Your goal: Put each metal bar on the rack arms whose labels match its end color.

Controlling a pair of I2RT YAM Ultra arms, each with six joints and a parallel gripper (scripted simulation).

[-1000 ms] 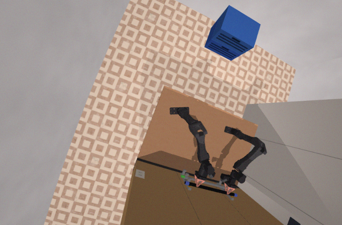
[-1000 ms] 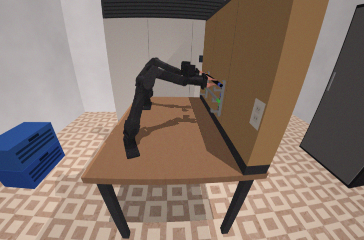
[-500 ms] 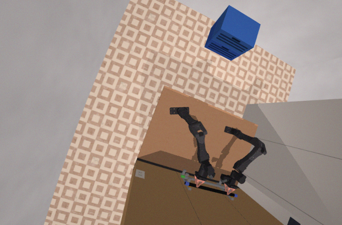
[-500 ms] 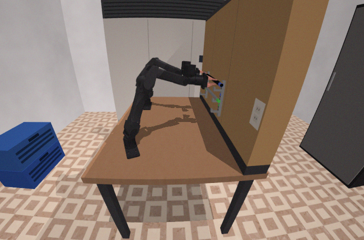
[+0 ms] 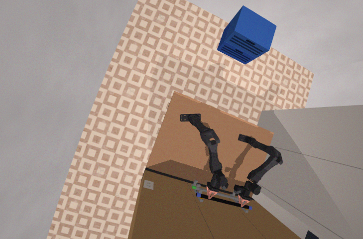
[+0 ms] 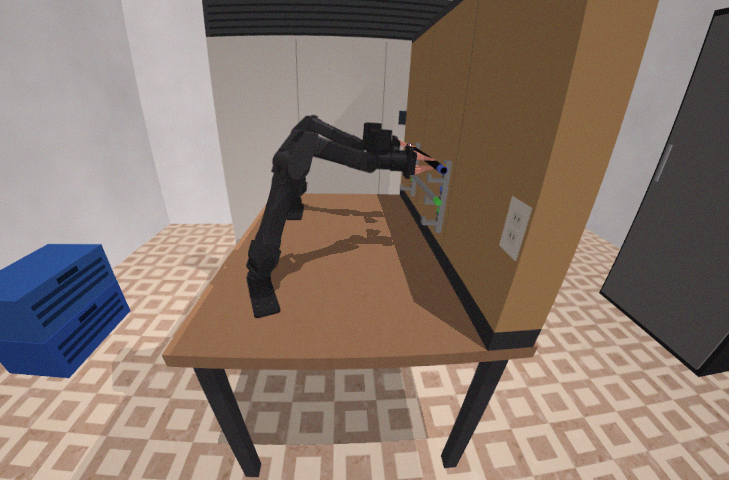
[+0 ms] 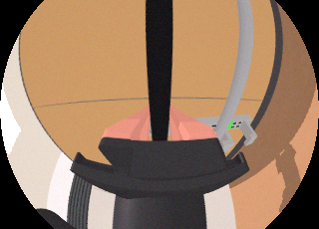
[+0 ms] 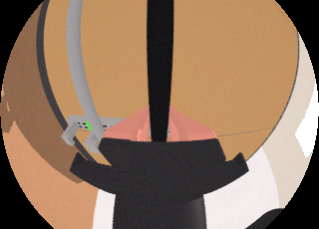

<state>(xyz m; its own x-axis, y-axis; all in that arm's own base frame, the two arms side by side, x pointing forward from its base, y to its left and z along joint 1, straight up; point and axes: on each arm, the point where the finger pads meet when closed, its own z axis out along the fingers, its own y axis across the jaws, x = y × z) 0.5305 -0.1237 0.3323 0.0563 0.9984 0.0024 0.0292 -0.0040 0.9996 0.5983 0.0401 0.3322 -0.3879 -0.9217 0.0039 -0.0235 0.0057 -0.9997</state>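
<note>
Right now the black bar is 150 mm to the right of my left hand and 10 mm ahead of it. Round my left hand: brown wall panel 200 mm to the right, 100 mm ahead, 90 mm above; then black baseboard 300 mm below, 200 mm to the right, 40 mm ahead.
The black bar lies 15 cm to the left of my right hand and 1 cm ahead of it. Also, from my right hand: brown wall panel (11 cm ahead, 10 cm to the left, 9 cm above); then black baseboard (30 cm below, 10 cm to the left, 4 cm ahead).
</note>
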